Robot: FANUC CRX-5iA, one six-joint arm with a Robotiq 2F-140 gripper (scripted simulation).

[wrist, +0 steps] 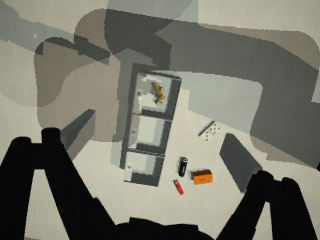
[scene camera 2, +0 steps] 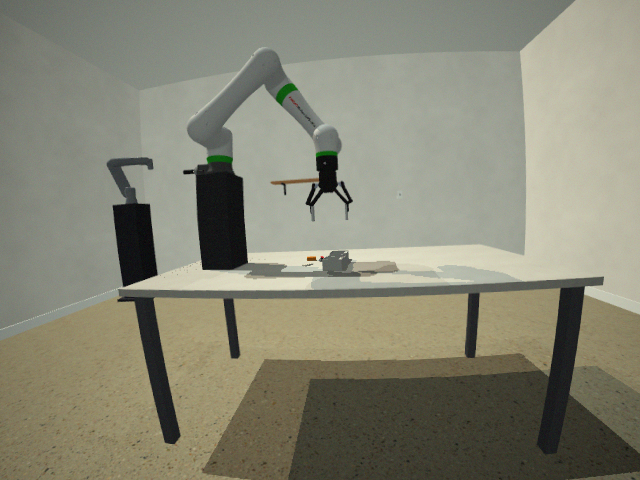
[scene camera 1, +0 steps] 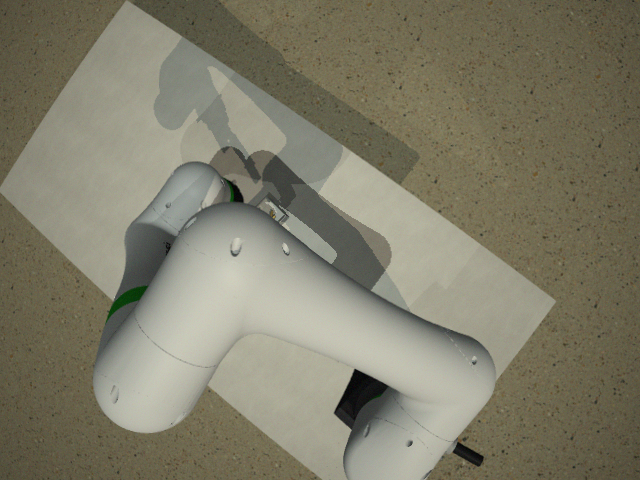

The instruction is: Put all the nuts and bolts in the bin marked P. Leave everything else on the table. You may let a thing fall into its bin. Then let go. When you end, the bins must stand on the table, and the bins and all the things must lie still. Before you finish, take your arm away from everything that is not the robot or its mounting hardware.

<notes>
I see my gripper and a grey bin.
My gripper is seen too in the wrist view.
</notes>
